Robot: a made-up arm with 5 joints.
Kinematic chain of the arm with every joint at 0, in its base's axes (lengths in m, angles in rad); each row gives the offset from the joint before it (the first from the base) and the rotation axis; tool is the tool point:
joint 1: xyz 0 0 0.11 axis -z
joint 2: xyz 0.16 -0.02 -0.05 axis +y
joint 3: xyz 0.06 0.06 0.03 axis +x
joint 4: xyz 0 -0.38 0.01 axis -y
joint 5: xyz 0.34 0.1 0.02 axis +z
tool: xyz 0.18 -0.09 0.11
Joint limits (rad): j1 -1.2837..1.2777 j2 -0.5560..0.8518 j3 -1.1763..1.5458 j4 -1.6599..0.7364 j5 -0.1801..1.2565
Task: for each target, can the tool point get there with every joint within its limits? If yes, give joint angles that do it. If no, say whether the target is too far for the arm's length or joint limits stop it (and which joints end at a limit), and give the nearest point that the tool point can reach.
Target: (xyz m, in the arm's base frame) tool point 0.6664 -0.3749 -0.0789
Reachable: yes | joints 0.1868 -0.1817 -0.0677 -0.7999 0.5341
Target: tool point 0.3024 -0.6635 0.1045
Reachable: yes | joints 0.8286 -0.0582 0.9958 0.1512 1.1124
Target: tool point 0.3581 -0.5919 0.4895
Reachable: yes | joints 0.8191 -0.1951 -0.4689 0.0694 0.3919
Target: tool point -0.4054 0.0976 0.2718
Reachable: no: joint limits stop it (at a limit: joint 1, joint 2, joint 3, joint 4, joint 5) | nearest point -0.2918 0.3678 0.5066 | short by 0.376 m
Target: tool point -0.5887 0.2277 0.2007
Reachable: no: joint limits stop it (at a limit: joint 1, joint 2, joint 3, joint 4, joint 5) | nearest point -0.3978 0.4795 0.0367 | short by 0.356 m
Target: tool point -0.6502 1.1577 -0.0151
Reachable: no: too far | nearest point -0.3007 0.7294 -0.0281 | short by 0.553 m
